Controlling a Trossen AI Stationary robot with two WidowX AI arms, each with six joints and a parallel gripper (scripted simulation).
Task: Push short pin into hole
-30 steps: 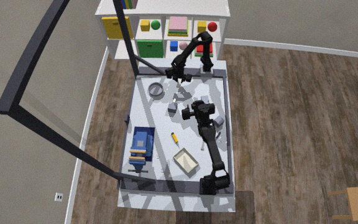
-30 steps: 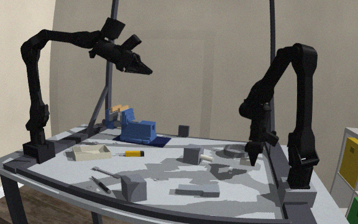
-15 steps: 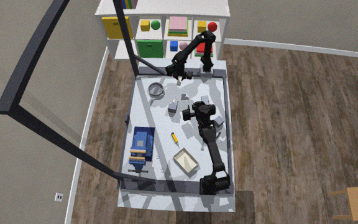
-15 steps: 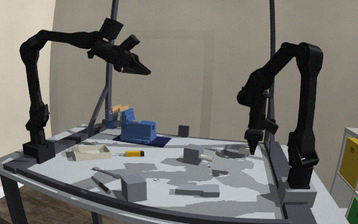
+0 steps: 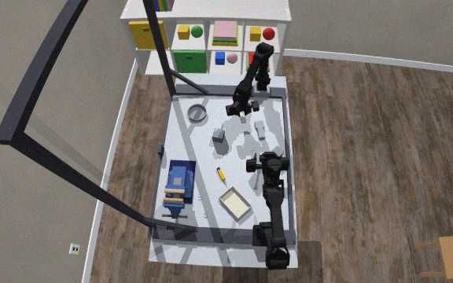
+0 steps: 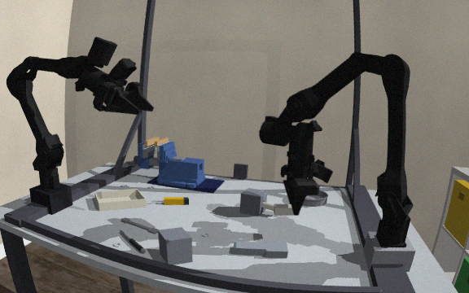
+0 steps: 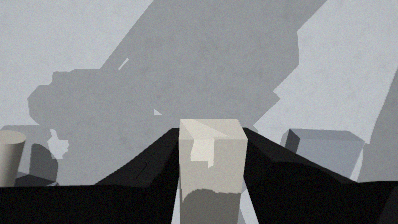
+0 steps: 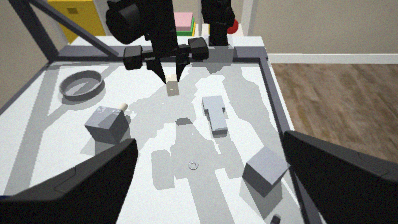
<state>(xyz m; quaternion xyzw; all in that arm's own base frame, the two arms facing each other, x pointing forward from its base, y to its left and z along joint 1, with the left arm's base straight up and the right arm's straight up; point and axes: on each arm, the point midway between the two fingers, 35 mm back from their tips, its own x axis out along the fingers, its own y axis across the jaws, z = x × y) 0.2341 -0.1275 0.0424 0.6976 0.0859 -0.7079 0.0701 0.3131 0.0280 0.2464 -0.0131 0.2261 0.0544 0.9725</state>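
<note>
The short cream pin lies 3 cm below my left hand, 2 cm to the right of it and 1 cm ahead of it. Round my left hand: wrench 37 cm to the right, 10 cm ahead, 9 cm below; then grey round dish 28 cm behind, 8 cm below, 4 cm to the left; then yellow screwdriver 36 cm to the right, 10 cm behind, 9 cm below.
</note>
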